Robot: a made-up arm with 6 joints.
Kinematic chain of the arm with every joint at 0, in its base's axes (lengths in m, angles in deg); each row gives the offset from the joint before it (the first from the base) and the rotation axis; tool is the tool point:
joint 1: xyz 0 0 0.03 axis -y
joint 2: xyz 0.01 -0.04 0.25 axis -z
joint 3: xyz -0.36 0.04 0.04 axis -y
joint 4: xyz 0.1 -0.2 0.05 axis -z
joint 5: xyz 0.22 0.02 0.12 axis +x
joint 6: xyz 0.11 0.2 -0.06 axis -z
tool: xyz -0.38 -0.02 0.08
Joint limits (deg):
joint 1: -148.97..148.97
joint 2: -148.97..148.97
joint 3: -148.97..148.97
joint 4: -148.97..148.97
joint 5: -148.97..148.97
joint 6: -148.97..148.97
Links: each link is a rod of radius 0.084 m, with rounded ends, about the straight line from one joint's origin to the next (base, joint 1, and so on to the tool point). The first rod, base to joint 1, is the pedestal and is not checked.
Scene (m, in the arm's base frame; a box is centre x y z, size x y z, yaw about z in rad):
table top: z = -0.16
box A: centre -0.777 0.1 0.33 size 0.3 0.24 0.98 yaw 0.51
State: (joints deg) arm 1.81 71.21 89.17 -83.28 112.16 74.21
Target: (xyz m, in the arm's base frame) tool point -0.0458 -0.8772 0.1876
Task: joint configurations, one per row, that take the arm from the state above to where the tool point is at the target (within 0.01 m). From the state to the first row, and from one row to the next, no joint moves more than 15 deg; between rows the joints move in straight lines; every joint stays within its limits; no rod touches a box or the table.
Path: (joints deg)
1: -11.94 58.55 90.74 -78.88 103.17 75.67
2: -25.70 45.88 92.32 -74.48 94.18 77.13
3: -39.45 33.22 93.89 -70.08 85.20 78.60
4: -53.21 20.56 95.47 -65.68 76.21 80.06
5: -47.49 5.78 100.63 -66.60 80.46 69.75
6: -41.78 -9.01 105.78 -67.51 84.72 59.44
7: -36.07 -23.79 110.94 -68.43 88.97 49.13
8: -30.36 -38.57 116.10 -69.34 93.23 38.82
9: -24.64 -53.36 121.26 -70.26 97.49 28.51
10: -18.93 -68.14 126.42 -71.17 101.74 18.20

